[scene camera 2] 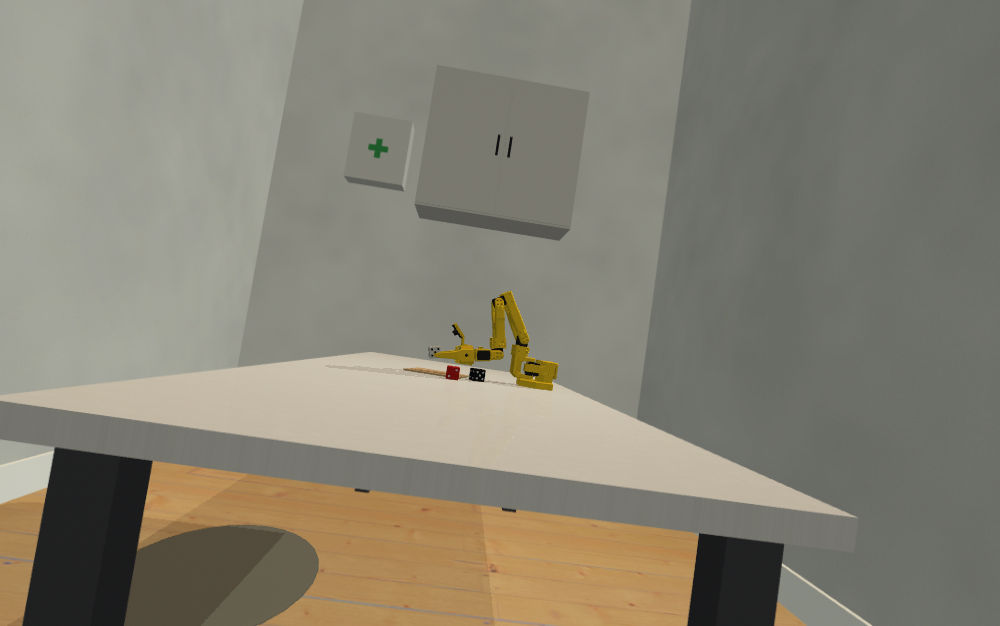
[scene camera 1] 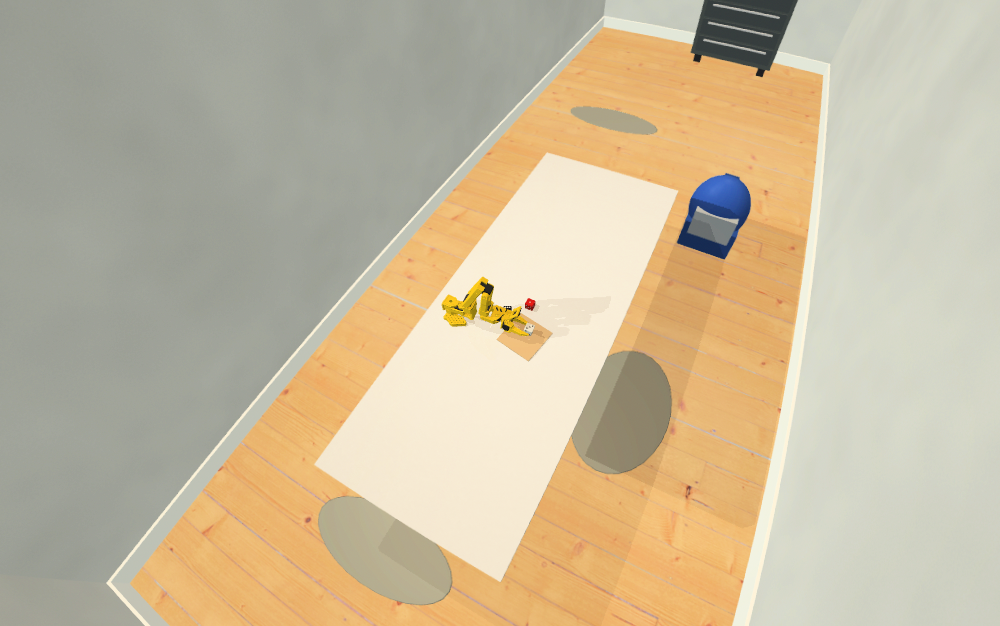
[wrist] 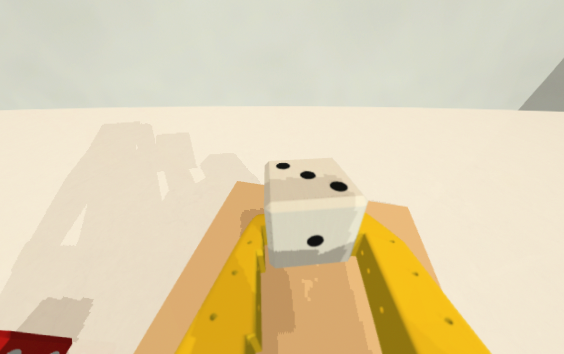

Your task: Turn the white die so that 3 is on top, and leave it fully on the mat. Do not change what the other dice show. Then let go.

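Frame: origin at the arm's base, x right, y back, z down, level; millimetres.
Where they show: hand, its tool point: (scene camera 2: 435, 355) (scene camera 1: 530, 326) (wrist: 268, 224); arm's base, origin of its link: (scene camera 2: 526, 386) (scene camera 1: 464, 316).
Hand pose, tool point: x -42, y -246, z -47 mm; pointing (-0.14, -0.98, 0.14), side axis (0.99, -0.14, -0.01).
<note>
Each offset is from my tool point to the centre of the thing. Level surfaces: height alone.
The white die @[dy -3, dx +15, dz -7 mm] (scene camera 1: 529, 328) (scene camera 2: 433, 351) (wrist: 315, 215) is held between the two jaws of my gripper (scene camera 1: 526, 331) (scene camera 2: 436, 354) (wrist: 313, 240), which is shut on it. In the wrist view its upper face shows 3 and the face towards the camera shows 1. The jaws point roughly level, and the die is in the air above the tan mat @[dy +12, dx +19, dz +45 mm] (scene camera 1: 529, 352) (scene camera 2: 416, 370) (wrist: 200, 260). The red die @[dy +50, dx -104, dz +32 mm] (scene camera 1: 529, 303) (scene camera 2: 452, 372) (wrist: 35, 344) and the black die @[dy +110, dx -40, dz +32 mm] (scene camera 1: 507, 307) (scene camera 2: 477, 375) stand on the table beside the mat. The white die's underside is hidden.
The long pale table @[dz +47 mm] (scene camera 1: 442, 413) (scene camera 2: 369, 420) (wrist: 475, 200) carries the arm's base (scene camera 1: 456, 320) (scene camera 2: 535, 383). The red and black dice stand to one side of the arm. A blue chair-like object (scene camera 1: 719, 195) is beyond the table's edge.
</note>
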